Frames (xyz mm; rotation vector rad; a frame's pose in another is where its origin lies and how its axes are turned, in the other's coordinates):
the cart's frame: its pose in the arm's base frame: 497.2 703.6 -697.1 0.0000 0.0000 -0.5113
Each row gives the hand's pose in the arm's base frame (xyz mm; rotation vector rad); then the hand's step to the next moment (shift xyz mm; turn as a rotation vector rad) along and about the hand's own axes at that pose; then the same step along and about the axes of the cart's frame.
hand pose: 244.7 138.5 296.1 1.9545 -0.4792 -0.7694
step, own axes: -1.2 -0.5 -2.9 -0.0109 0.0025 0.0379
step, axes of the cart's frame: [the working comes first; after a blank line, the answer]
step, axes of the arm's base frame: 1.1 2.8 1.0 -0.0340 -0.0185 -0.0077

-0.4 3.0 1.0 -0.0206 -0.0328 -0.0077
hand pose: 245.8 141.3 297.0 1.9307 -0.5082 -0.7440
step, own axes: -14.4 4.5 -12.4 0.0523 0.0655 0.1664
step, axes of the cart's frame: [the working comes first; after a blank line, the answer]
step, axes of the arm's base frame: -2.1 15.0 12.4 -0.0786 -0.1684 -0.0134

-9.2 12.0 12.4 0.0139 -0.1853 -0.0134
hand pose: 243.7 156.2 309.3 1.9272 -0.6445 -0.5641
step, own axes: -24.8 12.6 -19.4 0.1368 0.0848 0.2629
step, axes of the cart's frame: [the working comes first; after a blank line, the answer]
step, axes of the arm's base frame: -8.8 24.3 21.9 -0.0799 -0.2945 -0.0440

-19.6 16.9 21.9 0.0744 -0.2959 -0.0440
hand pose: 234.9 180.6 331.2 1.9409 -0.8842 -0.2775
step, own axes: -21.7 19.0 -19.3 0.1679 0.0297 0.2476
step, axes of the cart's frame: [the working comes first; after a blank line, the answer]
step, axes of the arm's base frame: -14.2 22.3 22.4 -0.0240 -0.2896 -0.0770

-23.3 12.5 22.4 0.1208 -0.2643 -0.0770
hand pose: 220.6 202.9 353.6 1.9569 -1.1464 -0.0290
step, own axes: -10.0 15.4 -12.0 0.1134 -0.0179 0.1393
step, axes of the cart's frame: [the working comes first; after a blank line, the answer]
step, axes of the arm's base frame: -11.8 11.6 14.4 0.0219 -0.1690 -0.0596

-16.0 4.4 14.4 0.1018 -0.1366 -0.0596
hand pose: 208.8 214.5 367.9 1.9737 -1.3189 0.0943
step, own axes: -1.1 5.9 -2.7 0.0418 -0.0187 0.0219
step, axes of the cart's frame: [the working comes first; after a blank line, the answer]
step, axes of the arm's base frame: -4.5 1.4 4.6 0.0277 -0.0419 -0.0073

-4.6 -1.0 4.6 0.0447 -0.0230 -0.0073
